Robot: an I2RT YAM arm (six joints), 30 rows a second.
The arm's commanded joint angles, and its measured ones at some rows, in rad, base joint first. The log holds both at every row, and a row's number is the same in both.
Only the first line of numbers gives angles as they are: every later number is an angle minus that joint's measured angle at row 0.
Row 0, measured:
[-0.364, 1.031, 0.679, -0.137, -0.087, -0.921]
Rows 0 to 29, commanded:
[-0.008, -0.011, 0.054, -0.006, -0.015, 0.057]
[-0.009, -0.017, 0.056, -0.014, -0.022, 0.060]
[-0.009, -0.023, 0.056, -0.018, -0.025, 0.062]
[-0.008, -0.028, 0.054, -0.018, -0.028, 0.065]
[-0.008, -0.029, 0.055, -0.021, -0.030, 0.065]
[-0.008, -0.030, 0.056, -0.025, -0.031, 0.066]
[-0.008, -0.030, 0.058, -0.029, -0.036, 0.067]
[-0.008, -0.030, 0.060, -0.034, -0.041, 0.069]
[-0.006, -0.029, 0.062, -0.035, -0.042, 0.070]
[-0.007, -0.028, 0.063, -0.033, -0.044, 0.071]
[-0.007, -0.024, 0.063, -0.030, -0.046, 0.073]
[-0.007, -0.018, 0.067, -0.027, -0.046, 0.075]
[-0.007, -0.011, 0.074, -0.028, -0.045, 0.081]
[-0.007, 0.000, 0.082, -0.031, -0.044, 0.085]
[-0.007, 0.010, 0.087, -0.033, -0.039, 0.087]
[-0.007, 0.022, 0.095, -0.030, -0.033, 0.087]
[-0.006, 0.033, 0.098, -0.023, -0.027, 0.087]
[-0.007, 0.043, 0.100, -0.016, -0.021, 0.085]
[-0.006, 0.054, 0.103, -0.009, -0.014, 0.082]
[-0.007, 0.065, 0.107, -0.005, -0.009, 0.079]
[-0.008, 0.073, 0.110, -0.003, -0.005, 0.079]
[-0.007, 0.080, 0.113, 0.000, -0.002, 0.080]
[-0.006, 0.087, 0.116, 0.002, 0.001, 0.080]
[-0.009, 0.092, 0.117, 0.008, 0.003, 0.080]
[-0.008, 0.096, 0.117, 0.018, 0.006, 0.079]
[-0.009, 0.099, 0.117, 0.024, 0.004, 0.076]
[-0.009, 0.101, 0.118, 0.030, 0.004, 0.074]
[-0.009, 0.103, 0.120, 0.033, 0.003, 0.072]
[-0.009, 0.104, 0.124, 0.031, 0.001, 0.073]
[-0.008, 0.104, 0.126, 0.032, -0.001, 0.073]
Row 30, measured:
[-0.001, 0.101, 0.093, -0.003, -0.004, 0.064]
